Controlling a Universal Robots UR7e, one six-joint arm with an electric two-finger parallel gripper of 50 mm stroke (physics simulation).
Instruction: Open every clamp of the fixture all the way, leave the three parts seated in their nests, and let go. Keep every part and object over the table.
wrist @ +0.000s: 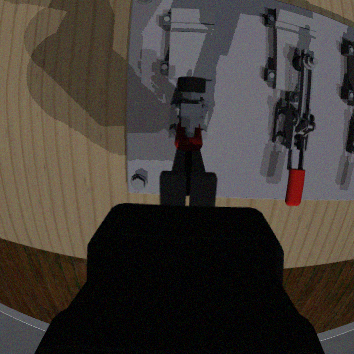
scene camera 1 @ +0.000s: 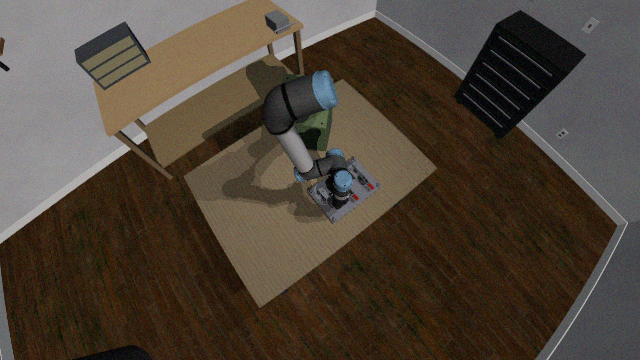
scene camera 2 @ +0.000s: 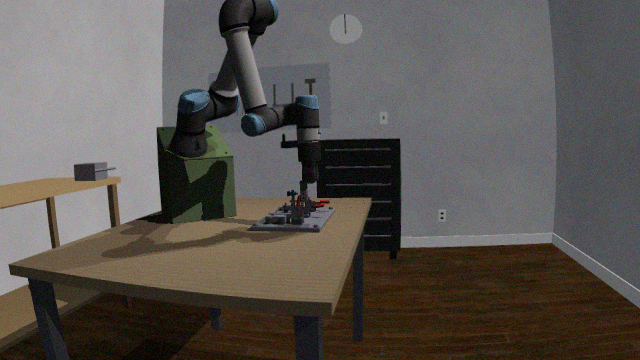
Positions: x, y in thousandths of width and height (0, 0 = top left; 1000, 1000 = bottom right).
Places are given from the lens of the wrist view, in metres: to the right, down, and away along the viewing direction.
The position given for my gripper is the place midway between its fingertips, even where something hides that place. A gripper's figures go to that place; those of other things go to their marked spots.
my gripper (wrist: 530, 459): 0.01, -0.01, 0.16
toggle clamp handle (wrist: 835, 510): 0.12, 0.01, 0.20
